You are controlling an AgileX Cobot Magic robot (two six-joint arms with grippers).
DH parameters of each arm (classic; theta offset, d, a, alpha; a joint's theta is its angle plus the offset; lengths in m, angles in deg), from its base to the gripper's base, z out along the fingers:
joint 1: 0 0.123 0 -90
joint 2: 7.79 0 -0.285 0
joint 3: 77.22 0 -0.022 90
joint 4: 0 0.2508 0 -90
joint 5: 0 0 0.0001 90
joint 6: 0 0.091 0 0
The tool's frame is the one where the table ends.
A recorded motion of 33 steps. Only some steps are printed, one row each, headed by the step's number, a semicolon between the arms.
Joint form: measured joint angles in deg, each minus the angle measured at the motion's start. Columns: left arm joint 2, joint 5, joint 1, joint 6, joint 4, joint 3; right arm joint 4, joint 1, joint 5, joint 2, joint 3, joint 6.
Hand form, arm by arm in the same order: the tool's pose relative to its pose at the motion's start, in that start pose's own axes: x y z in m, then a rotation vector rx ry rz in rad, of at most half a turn. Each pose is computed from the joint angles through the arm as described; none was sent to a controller.
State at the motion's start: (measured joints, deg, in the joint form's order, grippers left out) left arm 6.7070 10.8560 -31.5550 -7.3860 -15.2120 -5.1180; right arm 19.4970 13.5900 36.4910 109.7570 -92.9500 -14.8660
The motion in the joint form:
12: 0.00 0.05 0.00 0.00 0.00 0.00; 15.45 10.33 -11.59 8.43 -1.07 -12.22
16: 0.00 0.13 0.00 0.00 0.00 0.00; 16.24 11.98 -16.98 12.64 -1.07 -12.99
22: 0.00 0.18 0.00 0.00 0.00 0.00; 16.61 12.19 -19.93 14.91 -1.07 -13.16
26: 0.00 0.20 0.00 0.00 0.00 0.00; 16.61 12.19 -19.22 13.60 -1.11 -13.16
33: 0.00 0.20 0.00 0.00 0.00 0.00; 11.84 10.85 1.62 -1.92 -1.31 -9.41
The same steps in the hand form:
12: 0.0001 0.0000 0.0000 -0.0001 0.0009 0.0000; 0.0149 0.0775 0.0668 -0.1792 -0.0767 -0.0724
16: 0.0002 0.0000 0.0000 -0.0003 0.0023 0.0000; 0.0287 0.0832 0.0977 -0.1550 -0.0861 -0.0733
22: 0.0003 0.0000 0.0000 -0.0004 0.0031 0.0000; 0.0361 0.0804 0.1136 -0.1316 -0.0932 -0.0636
26: 0.0003 0.0000 0.0000 -0.0004 0.0035 0.0000; 0.0303 0.0825 0.1043 -0.1404 -0.1053 -0.0673
33: 0.0003 0.0000 0.0000 -0.0004 0.0035 0.0000; -0.0024 0.0974 -0.0117 -0.2624 -0.0323 -0.1429

